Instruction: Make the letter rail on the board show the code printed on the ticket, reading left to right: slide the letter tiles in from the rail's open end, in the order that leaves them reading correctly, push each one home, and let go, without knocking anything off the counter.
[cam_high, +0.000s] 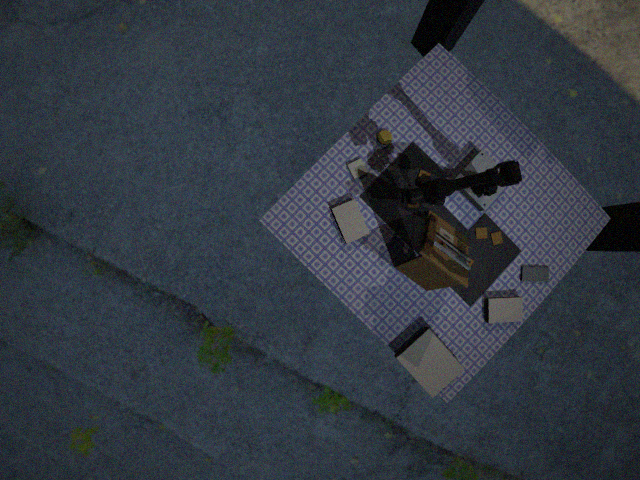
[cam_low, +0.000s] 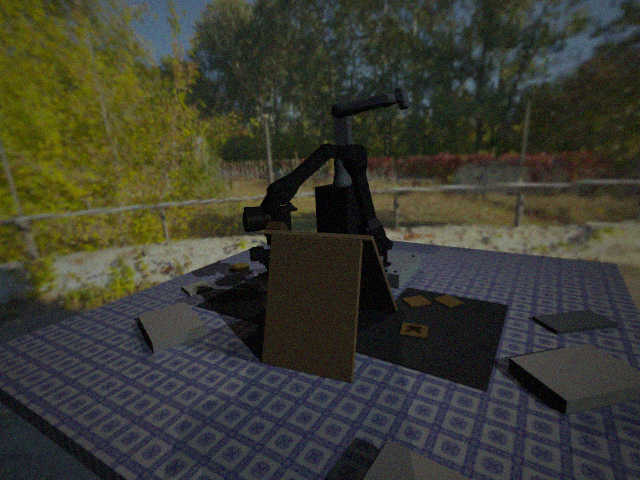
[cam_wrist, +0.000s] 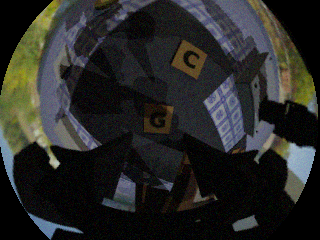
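The letter tile marked g is 50 mm below my gripper tip. Round my gripper tip: orange tile marked c 120 mm behind, 60 mm to the right, 50 mm below; then letter tile marked f 70 mm ahead, 200 mm to the left, 110 mm above; then dark mat 80 mm behind, 160 mm to the left, 60 mm below.
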